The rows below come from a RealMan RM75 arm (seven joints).
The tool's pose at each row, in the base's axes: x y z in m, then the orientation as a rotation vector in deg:
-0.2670 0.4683 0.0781 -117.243 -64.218 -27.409
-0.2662 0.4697 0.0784 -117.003 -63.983 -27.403
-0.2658 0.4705 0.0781 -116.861 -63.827 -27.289
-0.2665 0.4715 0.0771 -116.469 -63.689 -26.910
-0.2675 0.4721 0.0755 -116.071 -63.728 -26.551
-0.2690 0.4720 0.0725 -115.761 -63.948 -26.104
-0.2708 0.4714 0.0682 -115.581 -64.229 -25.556
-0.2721 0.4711 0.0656 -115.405 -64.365 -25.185
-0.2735 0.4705 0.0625 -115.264 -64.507 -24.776
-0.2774 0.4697 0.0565 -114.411 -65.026 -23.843
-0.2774 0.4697 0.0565 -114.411 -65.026 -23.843
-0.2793 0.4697 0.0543 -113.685 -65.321 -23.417
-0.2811 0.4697 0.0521 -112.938 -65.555 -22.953
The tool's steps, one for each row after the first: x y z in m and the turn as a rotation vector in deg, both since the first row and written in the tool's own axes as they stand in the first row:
0.0014 0.0001 0.0008 0.231 0.206 0.112
0.0019 0.0002 0.0016 0.422 0.273 0.225
0.0014 -0.0003 0.0031 0.936 0.293 0.355
0.0002 -0.0006 0.0046 1.421 0.247 0.355
-0.0025 -0.0005 0.0065 1.849 0.031 0.277
-0.0065 0.0000 0.0089 2.208 -0.326 0.216
-0.0090 0.0001 0.0104 2.502 -0.521 0.201
-0.0120 0.0005 0.0121 2.783 -0.756 0.201
-0.0184 0.0001 0.0155 3.828 -1.157 -0.055
-0.0184 0.0001 0.0155 3.828 -1.157 -0.055
-0.0208 -0.0006 0.0170 4.569 -1.226 -0.289
-0.0231 -0.0011 0.0185 5.354 -1.284 -0.476

